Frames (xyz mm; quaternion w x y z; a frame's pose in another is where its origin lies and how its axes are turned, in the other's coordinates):
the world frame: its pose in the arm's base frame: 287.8 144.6 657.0 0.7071 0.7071 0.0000 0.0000
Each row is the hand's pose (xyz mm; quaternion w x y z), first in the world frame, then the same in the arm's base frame.
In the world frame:
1: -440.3 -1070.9 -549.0 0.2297 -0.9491 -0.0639 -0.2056
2: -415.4 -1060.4 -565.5 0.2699 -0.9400 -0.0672 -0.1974
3: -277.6 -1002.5 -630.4 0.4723 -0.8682 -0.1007 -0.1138
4: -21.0 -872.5 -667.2 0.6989 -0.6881 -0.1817 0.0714
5: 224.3 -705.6 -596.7 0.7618 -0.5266 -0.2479 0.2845
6: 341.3 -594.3 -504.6 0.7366 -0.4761 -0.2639 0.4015
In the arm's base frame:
1: -152.5 693.6 -413.9 0.8336 -0.5087 0.1002 -0.1906
2: -127.6 710.1 -403.4 0.8556 -0.4738 0.0921 -0.1871
3: 10.2 775.0 -345.5 0.9479 -0.2800 0.0093 -0.1517
4: 266.8 811.8 -215.5 0.9807 0.0076 -0.1790 -0.0780
5: 512.1 741.3 -48.6 0.9110 0.1663 -0.3765 0.0259
6: 629.1 649.2 62.7 0.8575 0.1842 -0.4705 0.0973

